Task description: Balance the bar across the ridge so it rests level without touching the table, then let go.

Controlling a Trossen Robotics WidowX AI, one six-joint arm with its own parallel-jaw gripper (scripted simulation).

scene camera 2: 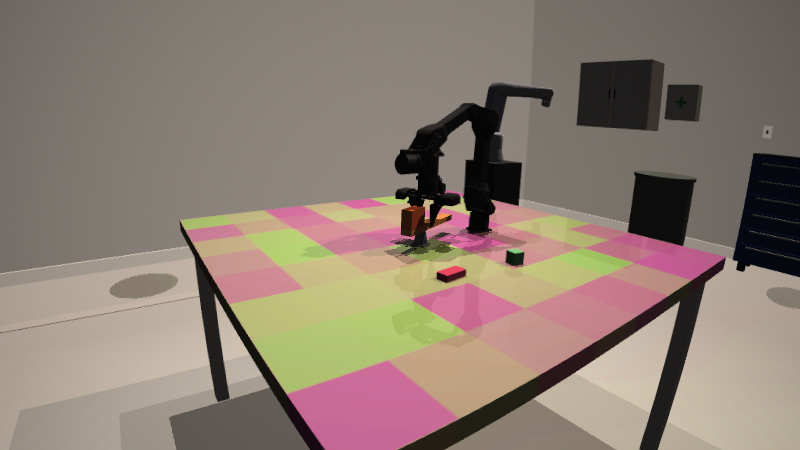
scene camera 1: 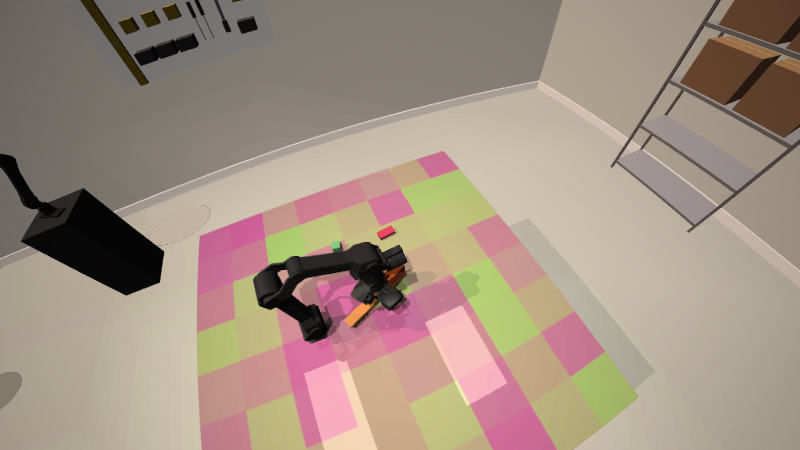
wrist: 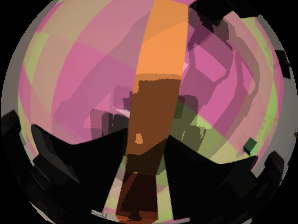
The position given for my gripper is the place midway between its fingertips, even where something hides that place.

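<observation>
There is my gripper (scene camera 2: pixel 426 225), which I can find again in other views: the gripper (scene camera 1: pixel 378 294) and, from the wrist, the same gripper (wrist: pixel 147 136).
</observation>
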